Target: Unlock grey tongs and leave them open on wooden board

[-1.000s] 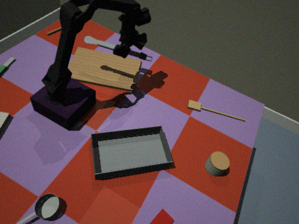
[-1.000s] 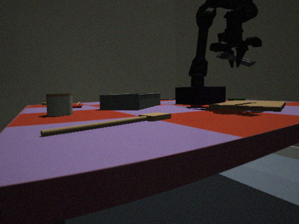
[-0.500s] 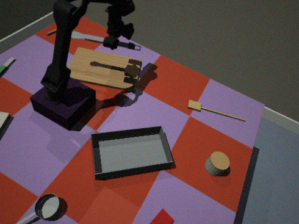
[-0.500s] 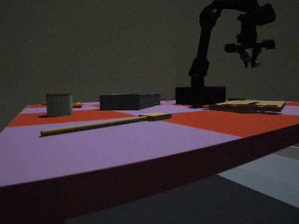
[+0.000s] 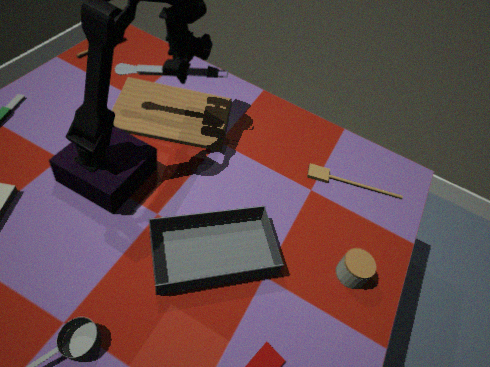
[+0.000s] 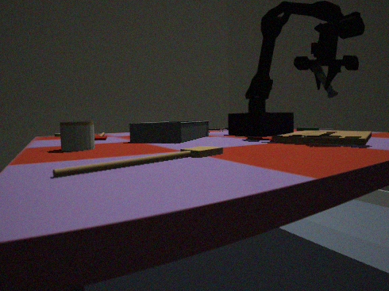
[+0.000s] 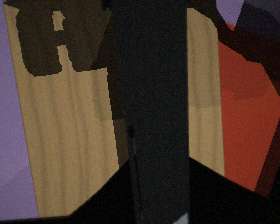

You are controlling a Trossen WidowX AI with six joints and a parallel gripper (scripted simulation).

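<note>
My gripper tip is now 3 cm past the wooden board, 1 cm to the left of it and 14 cm above it. From my gripper tip the other things lie so: roasting tin 37 cm ahead, 32 cm to the right, 12 cm below; then lidded canister 68 cm ahead, 15 cm to the right, 12 cm below.
</note>
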